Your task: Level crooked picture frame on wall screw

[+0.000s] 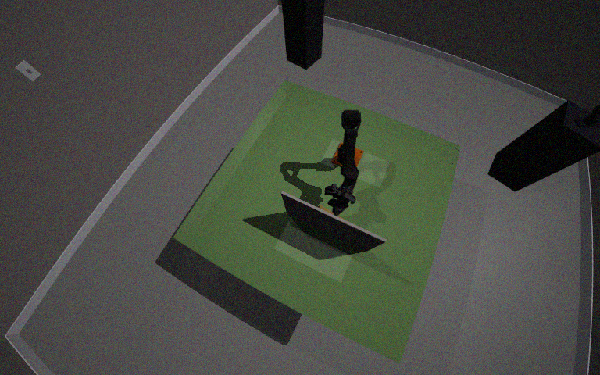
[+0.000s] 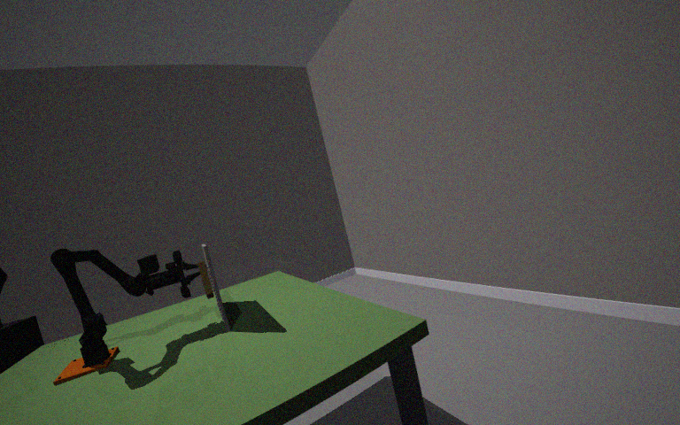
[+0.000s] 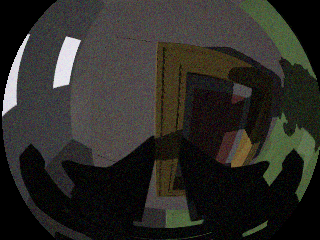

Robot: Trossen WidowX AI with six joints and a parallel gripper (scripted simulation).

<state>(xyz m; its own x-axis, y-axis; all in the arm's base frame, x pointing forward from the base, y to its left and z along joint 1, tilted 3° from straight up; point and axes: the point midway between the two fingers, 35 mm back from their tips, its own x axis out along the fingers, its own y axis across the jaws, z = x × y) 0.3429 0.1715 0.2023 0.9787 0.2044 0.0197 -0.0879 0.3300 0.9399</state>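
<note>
My gripper tip is now 1 cm short of the picture frame, 1 cm to the left of it and 5 cm above it. Also, from my gripper tip: wall panel: 2 cm ahead, 6 cm below.
</note>
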